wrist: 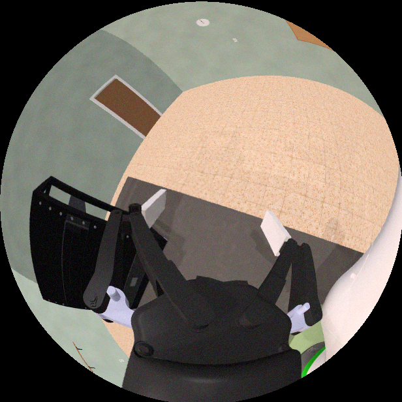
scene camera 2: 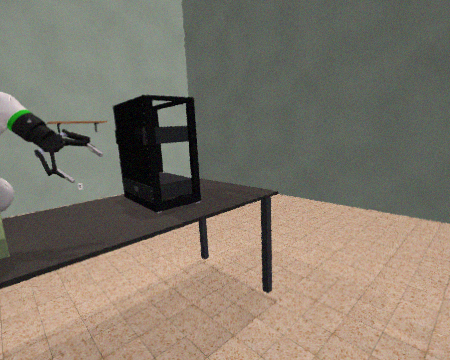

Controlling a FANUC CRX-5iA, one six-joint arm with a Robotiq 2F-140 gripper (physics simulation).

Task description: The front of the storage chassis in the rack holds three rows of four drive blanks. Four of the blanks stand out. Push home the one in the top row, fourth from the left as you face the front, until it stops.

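Places are measured from the arm's base along level axes (x ahead, y left, z up), in millimetres.
Pixels of known places: gripper, fingertip midpoint: (scene camera 2: 88, 167).
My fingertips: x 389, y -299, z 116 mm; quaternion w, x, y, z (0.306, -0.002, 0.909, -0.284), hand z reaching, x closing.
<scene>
Behind a point stands the place of what it marks.
The black rack (scene camera 2: 195, 155) {x 1008, y -183, z 97 mm} (wrist: 45, 250) stands upright on the table, at the centre left in the scene view and at the left in the wrist view. A dark grey unit (scene camera 2: 173, 134) {x 897, y -140, z 223 mm} shows halfway up through its open side, and a lower unit (scene camera 2: 175, 187) {x 885, y -133, z -77 mm} sits near its base. I cannot tell which is the storage chassis. The rows of drive blanks cannot be made out in either view. My gripper (scene camera 2: 86, 166) {x 389, y -298, z 116 mm} (wrist: 216, 209) is open and empty. It hangs above the table, apart from the rack, to its left in the scene view, tilted with its fingers pointing toward the rack's side and downward.
The dark table (scene camera 2: 75, 227) {x 382, y -9, z -189 mm} (wrist: 200, 245) carries the rack near its far end. A green pedestal (scene camera 2: 4, 240) {x 118, y -142, z -124 mm} (wrist: 307, 340) stands by the arm's base. A wooden wall shelf (scene camera 2: 85, 122) is behind the gripper. A brown door (wrist: 127, 105) shows in the wrist view.
</scene>
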